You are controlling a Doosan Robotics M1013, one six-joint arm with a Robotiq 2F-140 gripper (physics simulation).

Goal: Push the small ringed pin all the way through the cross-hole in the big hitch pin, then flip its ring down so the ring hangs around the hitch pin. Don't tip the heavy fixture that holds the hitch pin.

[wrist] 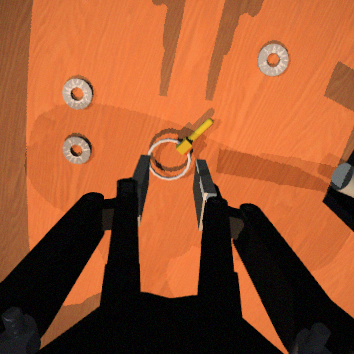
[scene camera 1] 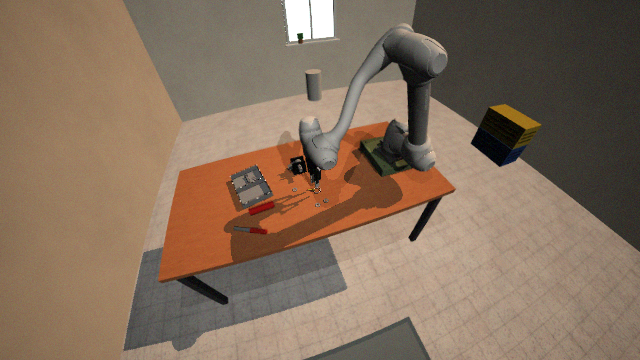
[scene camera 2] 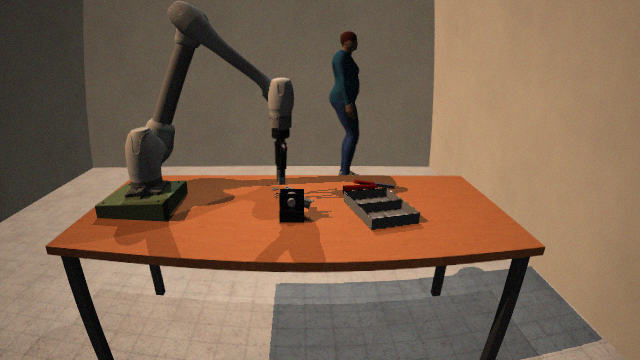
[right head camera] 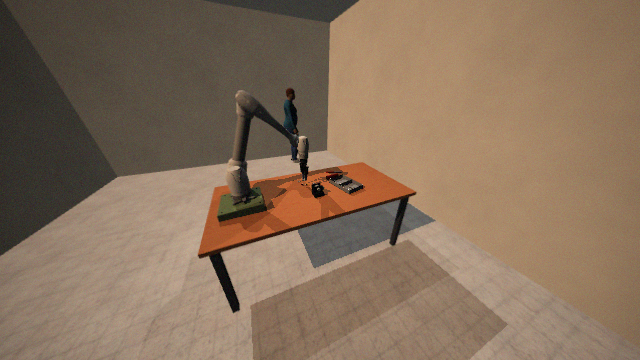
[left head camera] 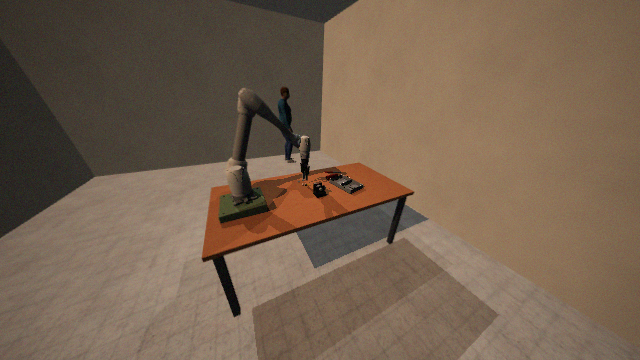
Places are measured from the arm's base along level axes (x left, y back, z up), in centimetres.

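Where they show: gripper, fingertip midpoint: [wrist: 171, 171] [scene camera 1: 315, 184] [scene camera 2: 280, 182] [right head camera: 304, 179] [left head camera: 305, 179]; arm's base at its link origin: [scene camera 1: 391, 153] [scene camera 2: 147, 190] [right head camera: 243, 197] [left head camera: 243, 197].
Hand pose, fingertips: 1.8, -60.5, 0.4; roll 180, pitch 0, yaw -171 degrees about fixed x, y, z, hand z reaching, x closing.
Each offset is from my fingertips to the centre of the thing, as dx, dy, dz. "spot": to the spot under its first point.
The small ringed pin @(spot: -2.0, -2.5, -5.2) [wrist: 197, 134] [scene camera 1: 311, 190], a yellow pin with a pale wire ring, lies on the table with its ring flat, just beyond my fingertips in the wrist view. My gripper [wrist: 171, 171] [scene camera 1: 316, 184] [scene camera 2: 281, 181] points down over the table, its fingers partly open with nothing held between them; the ring shows below and between the tips. The black fixture @(-21.3, -3.8, -1.3) [scene camera 2: 284, 212] [scene camera 1: 293, 162] [left head camera: 318, 192] [right head camera: 317, 192] stands upright beside the gripper and holds the hitch pin [scene camera 2: 291, 202] [wrist: 343, 176]. The cross-hole cannot be made out.
Washers [wrist: 273, 59] [wrist: 77, 93] [wrist: 76, 149] lie around the ringed pin. A grey divided tray @(-22.9, -36.8, -4.1) [scene camera 2: 395, 221] [scene camera 1: 270, 190], a red block @(-1.3, -34.7, -4.2) [scene camera 1: 262, 208] and a red-handled tool @(+9.6, -45.0, -5.7) [scene camera 1: 258, 230] lie on the far side of the fixture from the robot base [scene camera 2: 132, 209]. A person [scene camera 2: 345, 95] stands behind the table.
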